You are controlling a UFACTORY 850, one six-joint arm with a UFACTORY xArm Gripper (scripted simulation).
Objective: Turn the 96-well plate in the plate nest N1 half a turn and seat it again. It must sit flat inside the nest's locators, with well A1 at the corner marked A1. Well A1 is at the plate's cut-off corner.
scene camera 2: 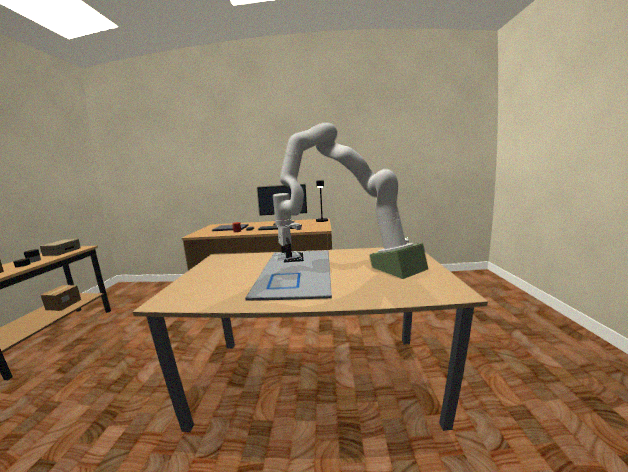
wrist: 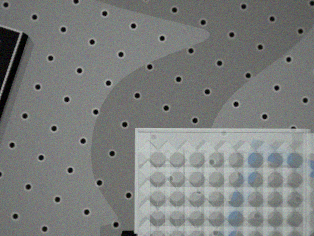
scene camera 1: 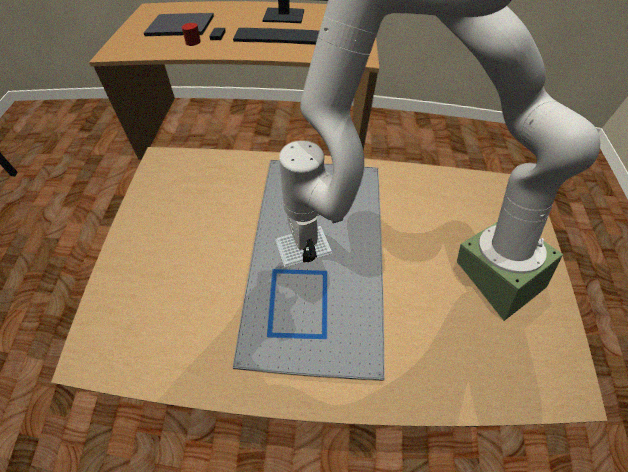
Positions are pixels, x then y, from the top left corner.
Labels:
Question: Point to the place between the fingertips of my gripper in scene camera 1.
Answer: At 303, 245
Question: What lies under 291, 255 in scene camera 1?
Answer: A 96-well plate.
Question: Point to a 96-well plate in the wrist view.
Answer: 204, 174

